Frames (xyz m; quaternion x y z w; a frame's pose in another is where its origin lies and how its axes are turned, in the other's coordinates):
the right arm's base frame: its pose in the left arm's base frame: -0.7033 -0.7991 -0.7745 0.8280 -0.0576 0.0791 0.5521
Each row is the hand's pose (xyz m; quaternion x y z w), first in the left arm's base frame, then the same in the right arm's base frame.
Working: the left arm's base frame: its pose in the right arm's base frame: 0.8341 0.2659 -0.9831 -0.8280 0.0576 -0.0791 0.5521

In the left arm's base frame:
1: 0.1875 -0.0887 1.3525 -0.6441 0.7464 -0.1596 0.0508
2: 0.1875 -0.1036 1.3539 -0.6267 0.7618 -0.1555 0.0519
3: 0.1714 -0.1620 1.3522 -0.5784 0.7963 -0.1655 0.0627
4: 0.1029 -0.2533 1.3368 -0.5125 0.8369 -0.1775 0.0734
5: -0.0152 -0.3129 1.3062 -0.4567 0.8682 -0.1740 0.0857
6: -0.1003 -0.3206 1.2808 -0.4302 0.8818 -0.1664 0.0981
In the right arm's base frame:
1: 1.2819 1.4900 -1.3996 0.3478 -0.3338 0.6731 0.5609
2: 1.2823 1.4970 -1.3864 0.3377 -0.3444 0.6847 0.5465
3: 1.2667 1.5208 -1.3329 0.3178 -0.3520 0.7224 0.5033
4: 1.1972 1.5544 -1.2474 0.2878 -0.3599 0.7673 0.4461
5: 1.0759 1.5711 -1.1888 0.2645 -0.3763 0.7954 0.3946
6: 0.9876 1.5666 -1.1778 0.2586 -0.3888 0.8050 0.3660

